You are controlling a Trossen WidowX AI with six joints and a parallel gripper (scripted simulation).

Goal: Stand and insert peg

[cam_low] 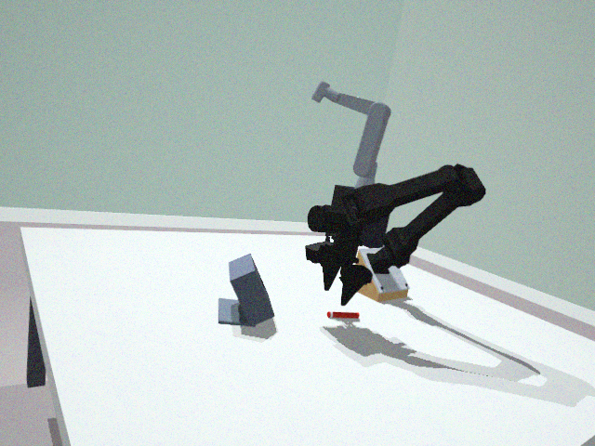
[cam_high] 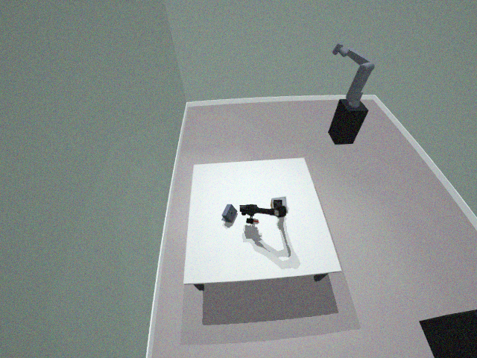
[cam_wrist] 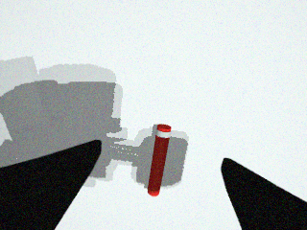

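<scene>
Right now the red peg is 2 cm behind my gripper tip and 4 cm below it. Round my gripper tip: grey sloped panel: 19 cm ahead, 6 cm to the right, 1 cm above.
</scene>
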